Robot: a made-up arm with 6 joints. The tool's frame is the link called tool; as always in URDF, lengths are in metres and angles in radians. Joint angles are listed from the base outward.
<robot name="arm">
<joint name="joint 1" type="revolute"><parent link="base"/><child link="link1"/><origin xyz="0.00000 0.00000 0.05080" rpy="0.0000 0.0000 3.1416"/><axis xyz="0 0 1"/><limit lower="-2.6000" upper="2.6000"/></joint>
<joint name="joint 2" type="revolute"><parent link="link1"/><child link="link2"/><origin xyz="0.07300 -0.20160 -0.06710" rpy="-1.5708 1.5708 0.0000"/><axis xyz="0 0 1"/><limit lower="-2.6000" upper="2.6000"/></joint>
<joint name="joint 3" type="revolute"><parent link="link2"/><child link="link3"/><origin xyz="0.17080 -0.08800 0.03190" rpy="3.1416 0.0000 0.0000"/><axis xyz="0 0 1"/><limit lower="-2.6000" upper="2.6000"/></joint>
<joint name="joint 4" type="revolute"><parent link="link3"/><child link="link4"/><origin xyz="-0.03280 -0.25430 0.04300" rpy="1.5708 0.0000 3.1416"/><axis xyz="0 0 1"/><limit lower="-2.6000" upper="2.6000"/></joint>
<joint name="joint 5" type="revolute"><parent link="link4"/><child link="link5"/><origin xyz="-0.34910 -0.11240 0.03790" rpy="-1.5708 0.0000 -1.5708"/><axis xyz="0 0 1"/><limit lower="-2.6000" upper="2.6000"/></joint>
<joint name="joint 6" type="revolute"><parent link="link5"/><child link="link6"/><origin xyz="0.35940 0.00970 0.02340" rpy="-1.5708 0.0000 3.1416"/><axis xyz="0 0 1"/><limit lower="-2.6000" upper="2.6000"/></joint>
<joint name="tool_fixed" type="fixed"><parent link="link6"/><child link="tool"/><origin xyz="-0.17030 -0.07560 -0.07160" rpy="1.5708 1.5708 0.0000"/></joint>
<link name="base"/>
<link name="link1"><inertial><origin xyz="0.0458 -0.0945 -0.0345"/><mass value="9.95"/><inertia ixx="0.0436" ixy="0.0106" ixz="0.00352" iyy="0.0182" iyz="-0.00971" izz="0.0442"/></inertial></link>
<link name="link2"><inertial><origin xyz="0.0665 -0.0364 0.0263"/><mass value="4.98"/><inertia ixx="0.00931" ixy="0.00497" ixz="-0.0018" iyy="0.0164" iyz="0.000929" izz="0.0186"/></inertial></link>
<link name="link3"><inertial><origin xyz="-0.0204 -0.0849 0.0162"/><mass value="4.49"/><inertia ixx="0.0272" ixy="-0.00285" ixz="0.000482" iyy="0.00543" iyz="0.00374" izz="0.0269"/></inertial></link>
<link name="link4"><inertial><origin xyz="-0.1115 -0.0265 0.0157"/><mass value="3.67"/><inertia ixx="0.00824" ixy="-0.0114" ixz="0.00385" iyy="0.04" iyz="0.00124" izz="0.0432"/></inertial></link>
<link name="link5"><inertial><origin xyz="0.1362 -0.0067 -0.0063"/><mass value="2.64"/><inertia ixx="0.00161" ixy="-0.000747" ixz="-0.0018" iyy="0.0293" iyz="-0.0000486" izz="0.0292"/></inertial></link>
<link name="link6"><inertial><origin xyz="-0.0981 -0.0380 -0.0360"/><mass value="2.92"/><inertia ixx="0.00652" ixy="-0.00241" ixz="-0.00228" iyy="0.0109" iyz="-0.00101" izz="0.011"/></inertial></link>
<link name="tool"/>
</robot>
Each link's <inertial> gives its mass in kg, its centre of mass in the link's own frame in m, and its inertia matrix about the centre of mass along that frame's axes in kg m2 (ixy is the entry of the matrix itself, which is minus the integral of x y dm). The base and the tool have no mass. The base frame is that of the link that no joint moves.
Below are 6 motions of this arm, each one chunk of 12 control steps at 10 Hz.
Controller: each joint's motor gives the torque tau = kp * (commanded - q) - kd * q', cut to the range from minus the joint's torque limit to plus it. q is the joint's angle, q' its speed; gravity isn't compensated. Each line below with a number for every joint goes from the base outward.
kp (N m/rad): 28 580 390 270 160 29
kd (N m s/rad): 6.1 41 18 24 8.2 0.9
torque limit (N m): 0.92 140 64 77 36 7.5
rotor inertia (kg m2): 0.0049 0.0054 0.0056 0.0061 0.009 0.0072
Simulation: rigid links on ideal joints. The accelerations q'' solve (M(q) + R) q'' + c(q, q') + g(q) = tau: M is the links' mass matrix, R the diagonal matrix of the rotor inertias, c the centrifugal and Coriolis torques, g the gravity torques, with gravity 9.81 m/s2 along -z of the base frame. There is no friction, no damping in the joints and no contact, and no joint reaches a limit. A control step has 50 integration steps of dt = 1/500 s. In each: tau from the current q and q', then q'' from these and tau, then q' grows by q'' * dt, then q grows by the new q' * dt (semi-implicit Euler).
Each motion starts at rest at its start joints. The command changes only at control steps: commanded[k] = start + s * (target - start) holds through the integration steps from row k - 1 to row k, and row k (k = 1, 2, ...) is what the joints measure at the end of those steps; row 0 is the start. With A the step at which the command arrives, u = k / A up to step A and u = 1 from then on. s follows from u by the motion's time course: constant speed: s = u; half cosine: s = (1 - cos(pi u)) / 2; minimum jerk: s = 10 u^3 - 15 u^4 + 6 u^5; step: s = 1 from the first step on.
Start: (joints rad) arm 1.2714 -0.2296 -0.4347 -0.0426 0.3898 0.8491
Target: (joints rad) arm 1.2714 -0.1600 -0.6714 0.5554 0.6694 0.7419
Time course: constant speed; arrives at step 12
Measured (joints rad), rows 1 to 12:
1: 1.2704 -0.2351 -0.3894 -0.0433 0.4078 0.8060
2: 1.2721 -0.2503 -0.3675 -0.0411 0.4131 0.7739
3: 1.2723 -0.2492 -0.3867 -0.0050 0.4333 0.7736
4: 1.2718 -0.2352 -0.4237 0.0524 0.4690 0.7747
5: 1.2747 -0.2233 -0.4540 0.1120 0.4989 0.7781
6: 1.2774 -0.2184 -0.4717 0.1632 0.5198 0.7776
7: 1.2763 -0.2159 -0.4852 0.2077 0.5411 0.7711
8: 1.2737 -0.2119 -0.5020 0.2523 0.5657 0.7651
9: 1.2720 -0.2061 -0.5225 0.3003 0.5913 0.7615
10: 1.2716 -0.1997 -0.5441 0.3505 0.6165 0.7587
11: 1.2714 -0.1935 -0.5651 0.4007 0.6413 0.7556
12: 1.2712 -0.1876 -0.5853 0.4502 0.6664 0.7520

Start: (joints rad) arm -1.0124 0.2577 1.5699 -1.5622 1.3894 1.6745
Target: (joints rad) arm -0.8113 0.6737 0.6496 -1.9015 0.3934 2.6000
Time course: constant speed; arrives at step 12
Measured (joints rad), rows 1 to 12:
1: -0.9745 0.2826 1.5171 -1.5647 1.3029 1.6549
2: -0.9182 0.3122 1.4465 -1.5789 1.2210 1.7346
3: -0.8628 0.3421 1.3744 -1.6007 1.1408 1.8355
4: -0.8182 0.3706 1.3049 -1.6224 1.0558 1.9129
5: -0.7812 0.3990 1.2352 -1.6435 0.9706 1.9933
6: -0.7504 0.4282 1.1642 -1.6653 0.8866 2.0759
7: -0.7271 0.4578 1.0926 -1.6874 0.8026 2.1583
8: -0.7120 0.4877 1.0207 -1.7098 0.7185 2.2403
9: -0.7047 0.5180 0.9481 -1.7323 0.6344 2.3221
10: -0.7051 0.5488 0.8747 -1.7553 0.5504 2.4042
11: -0.7131 0.5802 0.8004 -1.7790 0.4664 2.4864
12: -0.7288 0.6122 0.7253 -1.8034 0.3823 2.5687

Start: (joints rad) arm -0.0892 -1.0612 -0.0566 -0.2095 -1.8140 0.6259
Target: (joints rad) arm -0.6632 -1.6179 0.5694 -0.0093 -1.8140 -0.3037
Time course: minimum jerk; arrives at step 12
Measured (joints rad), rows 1 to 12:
1: -0.0817 -1.0221 -0.0642 -0.2109 -1.8200 0.6613
2: -0.0873 -1.0041 -0.0715 -0.2023 -1.8104 0.6441
3: -0.1048 -1.0317 -0.0291 -0.1910 -1.8092 0.5613
4: -0.1283 -1.0899 0.0426 -0.1750 -1.8168 0.4443
5: -0.1561 -1.1623 0.1258 -0.1525 -1.8243 0.3110
6: -0.1856 -1.2427 0.2163 -0.1248 -1.8302 0.1662
7: -0.2146 -1.3268 0.3092 -0.0953 -1.8348 0.0269
8: -0.2424 -1.4068 0.3952 -0.0665 -1.8361 -0.0872
9: -0.2698 -1.4735 0.4642 -0.0407 -1.8335 -0.1675
10: -0.2979 -1.5195 0.5088 -0.0205 -1.8290 -0.2137
11: -0.3273 -1.5420 0.5276 -0.0079 -1.8256 -0.2318
12: -0.3580 -1.5452 0.5267 -0.0025 -1.8255 -0.2365

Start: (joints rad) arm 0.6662 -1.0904 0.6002 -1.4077 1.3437 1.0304
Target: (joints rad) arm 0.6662 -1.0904 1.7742 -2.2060 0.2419 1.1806
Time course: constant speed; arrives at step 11
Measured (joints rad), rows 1 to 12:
1: 0.6712 -1.0329 0.6656 -1.4628 1.2796 0.9391
2: 0.6661 -1.0036 0.7512 -1.5363 1.2088 0.9415
3: 0.6479 -1.0015 0.8598 -1.6125 1.1126 0.9801
4: 0.6343 -1.0079 0.9733 -1.6886 1.0061 0.9957
5: 0.6333 -1.0114 1.0798 -1.7664 0.9066 1.0337
6: 0.6422 -1.0086 1.1798 -1.8469 0.8152 1.0700
7: 0.6560 -1.0029 1.2788 -1.9297 0.7247 1.1020
8: 0.6715 -0.9988 1.3810 -2.0129 0.6282 1.1339
9: 0.6877 -0.9983 1.4874 -2.0945 0.5233 1.1642
10: 0.7045 -1.0003 1.5962 -2.1741 0.4126 1.1931
11: 0.7216 -1.0028 1.7052 -2.2525 0.2995 1.2202
12: 0.7229 -1.0127 1.7246 -2.2715 0.2733 1.2236

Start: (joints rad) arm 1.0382 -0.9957 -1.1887 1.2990 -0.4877 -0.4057
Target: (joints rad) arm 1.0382 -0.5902 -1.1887 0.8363 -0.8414 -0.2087
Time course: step
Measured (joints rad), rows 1 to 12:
1: 1.0377 -0.7193 -1.1132 1.0775 -0.5430 -0.0370
2: 1.0489 -0.5812 -1.1890 0.8334 -0.9853 -0.4623
3: 1.1051 -0.5338 -1.1886 0.6997 -1.3442 -0.4465
4: 1.1349 -0.5345 -1.1856 0.6872 -1.4663 -0.2970
5: 1.0448 -0.5371 -1.1839 0.6909 -1.1911 -0.3288
6: 0.9774 -0.5658 -1.1533 0.7556 -0.8815 -0.2811
7: 0.9841 -0.5810 -1.1514 0.8050 -0.8344 -0.1853
8: 0.9929 -0.5712 -1.1634 0.7863 -0.8961 -0.2525
9: 1.0007 -0.5595 -1.1686 0.7489 -0.9467 -0.2930
10: 1.0096 -0.5573 -1.1671 0.7351 -0.9498 -0.2901
11: 1.0200 -0.5607 -1.1645 0.7422 -0.9304 -0.2749
12: 1.0311 -0.5635 -1.1635 0.7513 -0.9179 -0.2670

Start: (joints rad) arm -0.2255 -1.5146 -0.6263 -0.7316 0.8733 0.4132
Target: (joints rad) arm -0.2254 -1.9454 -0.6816 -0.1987 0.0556 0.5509
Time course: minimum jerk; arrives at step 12
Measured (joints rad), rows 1 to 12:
1: -0.2259 -1.4897 -0.6097 -0.7269 0.8759 0.3026
2: -0.2290 -1.4905 -0.6142 -0.7190 0.8656 0.3136
3: -0.2473 -1.5099 -0.6269 -0.6903 0.8212 0.3423
4: -0.2807 -1.5473 -0.6373 -0.6429 0.7437 0.3506
5: -0.3230 -1.6013 -0.6458 -0.5808 0.6385 0.3672
6: -0.3640 -1.6656 -0.6547 -0.5090 0.5183 0.3901
7: -0.3967 -1.7322 -0.6649 -0.4341 0.3979 0.4194
8: -0.4177 -1.7934 -0.6758 -0.3625 0.2899 0.4519
9: -0.4254 -1.8425 -0.6861 -0.3014 0.2060 0.4817
10: -0.4183 -1.8756 -0.6943 -0.2573 0.1538 0.5027
11: -0.3962 -1.8920 -0.6996 -0.2329 0.1332 0.5119
12: -0.3611 -1.8957 -0.7027 -0.2250 0.1351 0.5119

